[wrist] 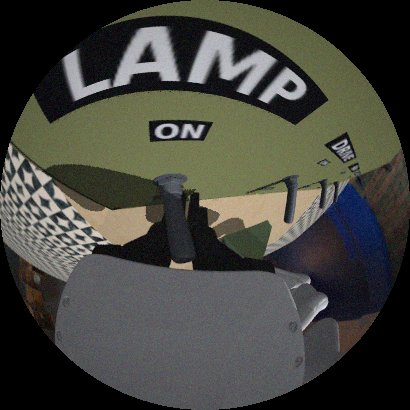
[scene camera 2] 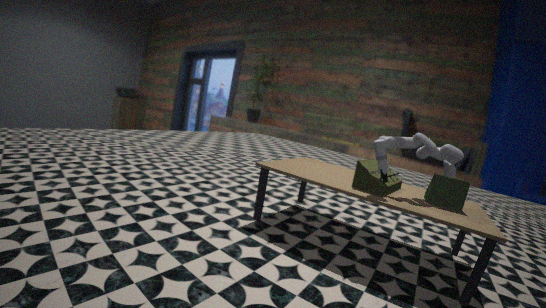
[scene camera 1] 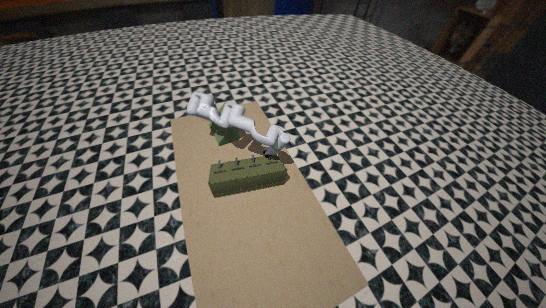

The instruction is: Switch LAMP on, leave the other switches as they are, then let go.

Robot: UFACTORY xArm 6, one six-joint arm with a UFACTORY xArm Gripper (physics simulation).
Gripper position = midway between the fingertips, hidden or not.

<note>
In view: the gripper (wrist: pixel 187 205) and a lamp lever (wrist: pixel 181 247).
</note>
